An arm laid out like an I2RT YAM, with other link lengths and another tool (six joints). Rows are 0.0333 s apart.
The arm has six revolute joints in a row. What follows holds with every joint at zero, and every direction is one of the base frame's. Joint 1 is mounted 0.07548 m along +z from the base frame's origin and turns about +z. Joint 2 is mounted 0.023 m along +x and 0.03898 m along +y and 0.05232 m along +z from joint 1 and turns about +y. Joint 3 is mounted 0.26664 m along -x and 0.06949 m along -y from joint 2 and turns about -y. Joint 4 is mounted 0.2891 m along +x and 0.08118 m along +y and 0.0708 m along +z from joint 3 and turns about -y. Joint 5 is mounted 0.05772 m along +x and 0.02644 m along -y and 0.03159 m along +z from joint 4 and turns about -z. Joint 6 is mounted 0.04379 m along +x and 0.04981 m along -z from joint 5 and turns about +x. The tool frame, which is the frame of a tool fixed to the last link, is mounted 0.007 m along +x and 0.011 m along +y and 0.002 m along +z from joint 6; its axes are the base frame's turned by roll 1.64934, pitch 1.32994 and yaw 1.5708 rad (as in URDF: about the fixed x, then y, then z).
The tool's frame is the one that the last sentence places.
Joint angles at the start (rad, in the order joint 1, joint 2, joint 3, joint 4, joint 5, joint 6):
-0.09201, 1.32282, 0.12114, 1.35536, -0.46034, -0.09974
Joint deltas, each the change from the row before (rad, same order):
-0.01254, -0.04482, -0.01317, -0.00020, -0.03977, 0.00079
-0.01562, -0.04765, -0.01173, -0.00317, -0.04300, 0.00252
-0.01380, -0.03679, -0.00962, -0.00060, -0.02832, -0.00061
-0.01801, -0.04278, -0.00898, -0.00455, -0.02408, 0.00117
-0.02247, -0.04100, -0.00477, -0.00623, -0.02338, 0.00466
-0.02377, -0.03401, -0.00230, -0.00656, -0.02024, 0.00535
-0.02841, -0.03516, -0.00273, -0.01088, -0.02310, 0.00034
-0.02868, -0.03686, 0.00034, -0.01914, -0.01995, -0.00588
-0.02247, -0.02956, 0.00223, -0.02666, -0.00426, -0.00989
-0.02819, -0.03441, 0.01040, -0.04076, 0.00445, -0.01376
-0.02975, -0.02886, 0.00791, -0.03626, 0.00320, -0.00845
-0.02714, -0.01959, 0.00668, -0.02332, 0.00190, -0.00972
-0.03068, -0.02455, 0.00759, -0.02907, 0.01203, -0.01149
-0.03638, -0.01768, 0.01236, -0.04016, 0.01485, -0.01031
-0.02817, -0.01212, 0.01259, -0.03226, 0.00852, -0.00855
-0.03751, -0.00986, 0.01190, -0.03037, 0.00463, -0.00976
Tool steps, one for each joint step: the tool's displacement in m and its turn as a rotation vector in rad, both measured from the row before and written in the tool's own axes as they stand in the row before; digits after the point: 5 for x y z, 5 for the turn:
-0.00571, 0.00103, -0.00385, -0.03093, -0.02394, -0.01378
-0.00615, 0.00058, -0.00368, -0.03124, -0.02384, -0.01468
-0.00465, 0.00001, -0.00297, -0.01773, -0.01983, -0.01584
-0.00552, -0.00097, -0.00295, -0.00975, -0.02209, -0.01711
-0.00603, -0.00231, -0.00224, -0.00490, -0.02181, -0.01605
-0.00527, -0.00303, -0.00184, -0.00010, -0.01732, -0.01411
-0.00486, -0.00368, -0.00237, 0.00188, -0.01340, -0.01925
-0.00507, -0.00415, -0.00184, 0.00563, -0.01074, -0.02425
-0.00353, -0.00405, -0.00107, 0.01668, -0.00276, -0.01929
-0.00538, -0.00649, 0.00018, 0.03086, -0.00260, -0.02420
-0.00419, -0.00648, -0.00058, 0.03141, 0.00135, -0.01746
-0.00331, -0.00588, -0.00062, 0.02739, -0.00058, -0.01942
-0.00401, -0.00707, -0.00068, 0.04076, -0.00118, -0.02235
-0.00310, -0.00900, -0.00024, 0.04992, 0.01055, -0.01566
-0.00292, -0.00716, 0.00036, 0.03566, 0.00831, -0.01284
-0.00242, -0.00881, -0.00046, 0.04068, 0.01069, -0.01618

